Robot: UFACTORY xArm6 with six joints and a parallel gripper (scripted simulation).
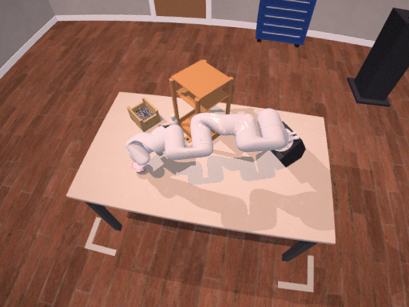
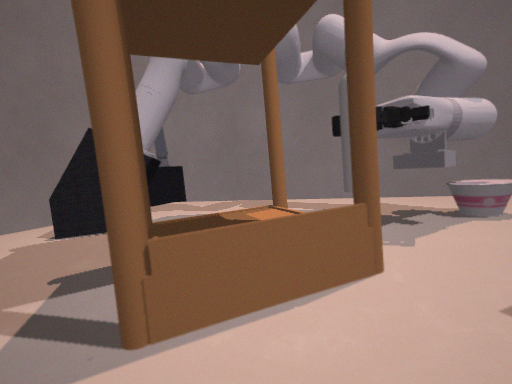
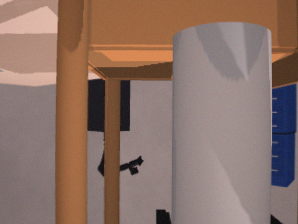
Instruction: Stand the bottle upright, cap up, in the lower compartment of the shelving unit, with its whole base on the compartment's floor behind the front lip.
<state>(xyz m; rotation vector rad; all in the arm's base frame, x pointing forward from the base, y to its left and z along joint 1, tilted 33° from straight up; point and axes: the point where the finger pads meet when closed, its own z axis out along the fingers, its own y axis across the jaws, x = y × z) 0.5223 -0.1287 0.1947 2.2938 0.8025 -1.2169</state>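
My hand is 15 cm to the left of the shelving unit, 13 cm past it and 3 cm below it. The rest, counted from my hand: small wooden crate 25 cm ahead, 20 cm to the right, 13 cm below; then pink-striped bowl 19 cm ahead, 18 cm to the left, 14 cm below.
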